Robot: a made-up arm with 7 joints. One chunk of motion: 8 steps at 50 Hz.
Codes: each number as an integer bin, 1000 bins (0 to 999) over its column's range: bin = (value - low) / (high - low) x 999, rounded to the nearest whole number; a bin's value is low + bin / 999 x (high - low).
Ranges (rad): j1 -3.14..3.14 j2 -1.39..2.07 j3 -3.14..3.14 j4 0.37..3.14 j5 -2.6..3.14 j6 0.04..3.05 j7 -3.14..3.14
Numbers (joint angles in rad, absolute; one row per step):
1: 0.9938 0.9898 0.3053 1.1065 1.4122 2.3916 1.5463
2: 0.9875 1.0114 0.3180 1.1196 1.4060 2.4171 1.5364
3: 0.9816 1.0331 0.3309 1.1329 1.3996 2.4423 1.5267
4: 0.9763 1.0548 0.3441 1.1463 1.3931 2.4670 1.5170
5: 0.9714 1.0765 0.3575 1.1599 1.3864 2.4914 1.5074
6: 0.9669 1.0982 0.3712 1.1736 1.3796 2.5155 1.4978
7: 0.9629 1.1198 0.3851 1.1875 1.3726 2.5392 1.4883
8: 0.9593 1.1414 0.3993 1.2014 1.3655 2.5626 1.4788
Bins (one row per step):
1: 658 687 548 266 698 780 745
2: 657 693 550 270 697 789 744
3: 656 700 552 275 696 797 742
4: 655 706 554 280 695 806 741
5: 654 712 556 285 694 814 739
6: 653 718 559 290 693 822 738
7: 653 725 561 295 691 829 736
8: 652 731 563 300 690 837 735

